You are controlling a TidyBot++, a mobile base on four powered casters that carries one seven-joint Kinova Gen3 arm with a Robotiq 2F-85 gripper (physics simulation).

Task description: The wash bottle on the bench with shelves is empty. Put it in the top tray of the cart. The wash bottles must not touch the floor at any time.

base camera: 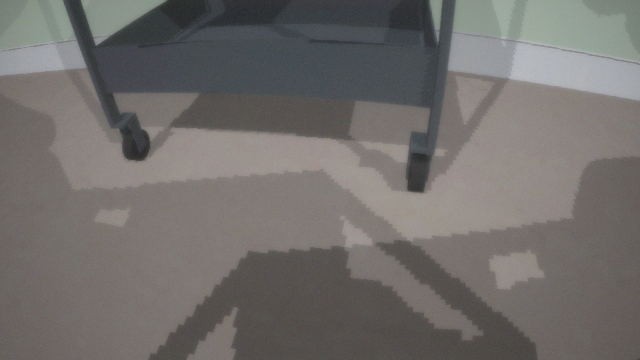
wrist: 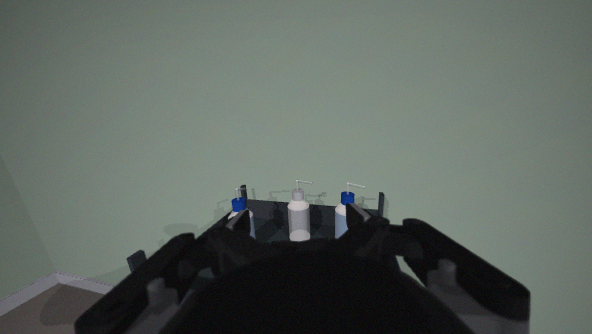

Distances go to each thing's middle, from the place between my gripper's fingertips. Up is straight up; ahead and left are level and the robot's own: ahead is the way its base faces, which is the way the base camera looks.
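Scene:
My gripper is 15 cm above the white wash bottle [wrist: 298, 209], and it is 30 cm short of that bottle.

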